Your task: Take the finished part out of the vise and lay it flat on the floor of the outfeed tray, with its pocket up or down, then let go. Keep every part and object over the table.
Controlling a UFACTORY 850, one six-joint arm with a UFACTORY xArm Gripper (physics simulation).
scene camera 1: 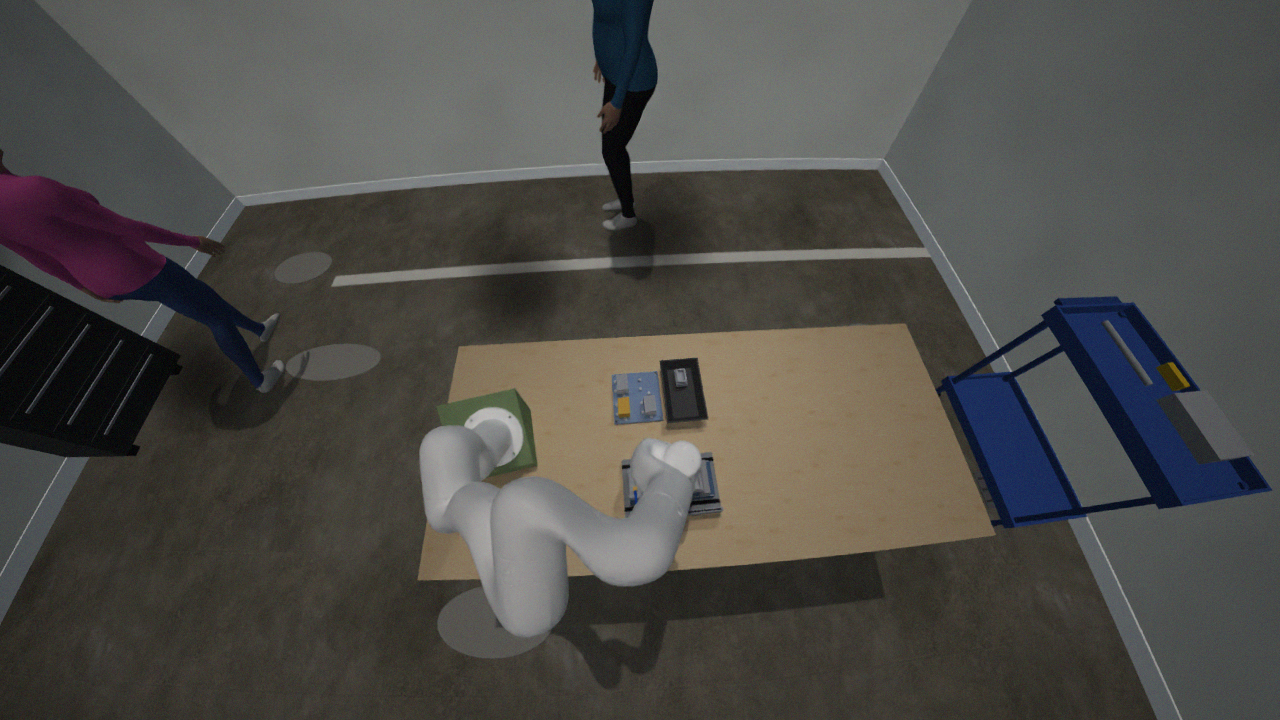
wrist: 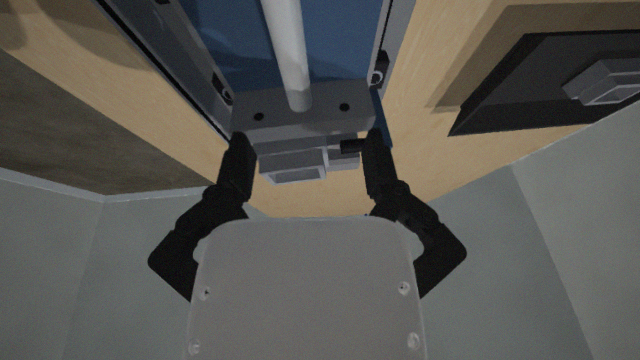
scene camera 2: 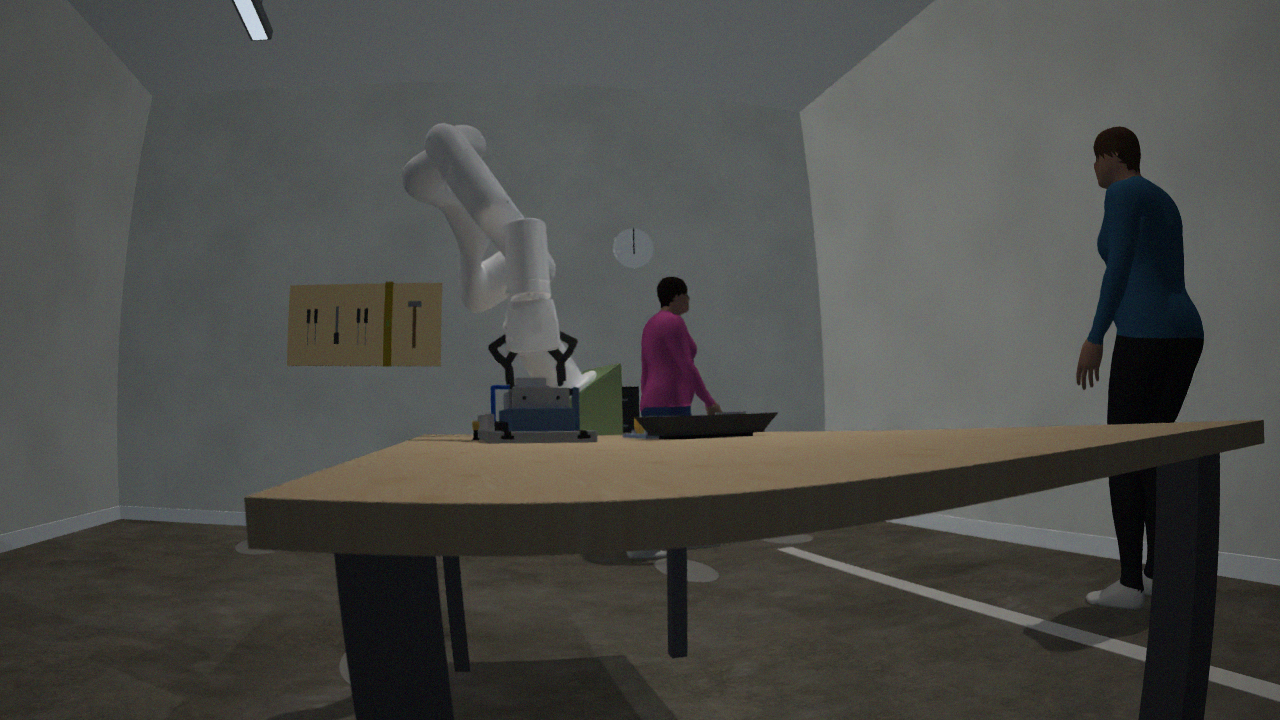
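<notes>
The finished part (scene camera 2: 529, 382) (wrist: 291, 162), a grey block with a rectangular pocket, sits in the jaws at the top of the vise (scene camera 1: 707, 488) (scene camera 2: 538, 419) (wrist: 340, 45). My gripper (scene camera 2: 535, 379) (wrist: 307, 142) is open and points down over the vise, with one finger on either side of the part and nothing held. In the wrist view, a black rod (wrist: 351, 146) shows between the part and the right finger. The arm hides the gripper and the part in scene camera 1. The black outfeed tray (scene camera 1: 685, 405) (scene camera 2: 707, 427) (wrist: 495, 112) stands beside the vise.
Another grey pocketed part (scene camera 1: 681, 377) (wrist: 612, 82) lies in the tray. A blue board (scene camera 1: 637, 396) with grey and yellow pieces lies next to the tray. The green block (scene camera 1: 526, 428) (scene camera 2: 605, 402) is at the arm's base. Two people stand beyond the table; a blue cart (scene camera 1: 1011, 443) stands at its right.
</notes>
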